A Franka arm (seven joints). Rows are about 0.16 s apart.
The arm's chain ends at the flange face. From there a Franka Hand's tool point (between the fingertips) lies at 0.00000 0.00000 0.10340 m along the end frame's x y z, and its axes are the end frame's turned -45 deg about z.
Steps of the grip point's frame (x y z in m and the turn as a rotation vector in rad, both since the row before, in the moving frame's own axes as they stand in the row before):
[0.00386, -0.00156, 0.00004, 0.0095, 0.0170, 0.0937]
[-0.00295, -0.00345, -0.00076, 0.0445, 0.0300, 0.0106]
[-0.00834, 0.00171, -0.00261, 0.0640, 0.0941, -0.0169]
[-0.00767, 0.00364, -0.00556, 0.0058, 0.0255, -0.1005]
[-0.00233, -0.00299, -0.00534, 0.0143, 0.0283, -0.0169]
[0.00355, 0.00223, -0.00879, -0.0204, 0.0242, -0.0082]
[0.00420, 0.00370, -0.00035, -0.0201, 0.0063, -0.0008]
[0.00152, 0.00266, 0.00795, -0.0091, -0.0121, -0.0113]
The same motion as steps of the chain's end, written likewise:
[0.00099, -0.00192, 0.00006, 0.0187, 0.0053, 0.0937]
[-0.00349, 0.00510, -0.00061, 0.0527, -0.0103, 0.0106]
[-0.00679, 0.01866, -0.00194, 0.1118, 0.0213, -0.0169]
[-0.00417, 0.01035, -0.00552, 0.0221, 0.0139, -0.1005]
[-0.00476, 0.00266, -0.00529, 0.0301, 0.0099, -0.0169]
[0.00083, -0.00064, -0.00874, 0.0027, 0.0315, -0.0082]
[0.00366, -0.00136, -0.00033, -0.0098, 0.0187, -0.0008]
[0.00317, -0.00075, 0.00796, -0.0150, -0.0021, -0.0113]

